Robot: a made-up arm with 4 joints.
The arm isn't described. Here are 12 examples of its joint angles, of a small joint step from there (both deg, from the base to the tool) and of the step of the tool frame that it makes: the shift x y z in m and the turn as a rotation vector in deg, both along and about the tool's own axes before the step.
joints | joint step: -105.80 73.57 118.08 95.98 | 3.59 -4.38 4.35 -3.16
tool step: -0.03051 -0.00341 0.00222 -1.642 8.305 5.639
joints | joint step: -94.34 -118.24 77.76 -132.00 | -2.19 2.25 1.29 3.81
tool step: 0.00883 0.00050 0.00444 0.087 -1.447 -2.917
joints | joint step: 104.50 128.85 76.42 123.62 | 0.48 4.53 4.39 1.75
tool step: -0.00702 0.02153 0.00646 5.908 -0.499 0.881
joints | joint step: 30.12 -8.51 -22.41 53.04 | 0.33 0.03 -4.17 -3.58
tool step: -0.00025 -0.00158 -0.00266 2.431 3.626 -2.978
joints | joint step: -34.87 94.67 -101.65 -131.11 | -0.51 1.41 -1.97 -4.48
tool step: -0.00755 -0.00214 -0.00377 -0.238 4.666 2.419
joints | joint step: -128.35 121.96 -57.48 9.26 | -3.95 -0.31 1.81 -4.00
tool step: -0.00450 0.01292 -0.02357 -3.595 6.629 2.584
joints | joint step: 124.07 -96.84 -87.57 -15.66 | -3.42 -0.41 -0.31 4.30
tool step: -0.00411 0.00209 0.01719 -0.171 -7.708 0.242
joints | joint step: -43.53 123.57 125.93 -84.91 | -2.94 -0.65 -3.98 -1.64
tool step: -0.00813 -0.00660 0.00658 2.083 -0.038 2.219
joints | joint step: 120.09 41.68 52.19 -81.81 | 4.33 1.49 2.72 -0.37
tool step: 0.00656 -0.01493 -0.01042 -0.291 3.605 -5.933
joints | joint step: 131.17 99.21 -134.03 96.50 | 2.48 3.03 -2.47 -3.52
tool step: 0.01789 -0.00584 0.00074 -0.642 -0.348 -2.887
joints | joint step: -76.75 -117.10 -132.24 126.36 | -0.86 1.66 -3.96 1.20
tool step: 0.00826 -0.00847 -0.00083 -2.673 -2.910 -2.468
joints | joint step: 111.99 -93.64 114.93 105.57 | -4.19 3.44 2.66 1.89
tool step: -0.00544 0.02141 0.01174 5.529 0.346 1.279
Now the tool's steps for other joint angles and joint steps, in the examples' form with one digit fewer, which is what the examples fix.
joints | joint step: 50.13 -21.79 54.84 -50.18 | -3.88 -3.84 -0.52 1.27
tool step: -0.0015 -0.0030 0.0009 5.71 -2.22 0.48
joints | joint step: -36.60 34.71 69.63 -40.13 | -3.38 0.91 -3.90 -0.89
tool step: -0.0030 0.0205 0.0097 4.03 -0.57 5.53
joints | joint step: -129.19 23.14 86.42 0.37 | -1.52 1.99 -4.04 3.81
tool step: 0.0048 0.0162 0.0122 5.50 -4.23 1.83
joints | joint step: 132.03 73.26 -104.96 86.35 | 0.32 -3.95 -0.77 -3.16
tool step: -0.0060 0.0162 0.0036 3.93 3.91 -0.31
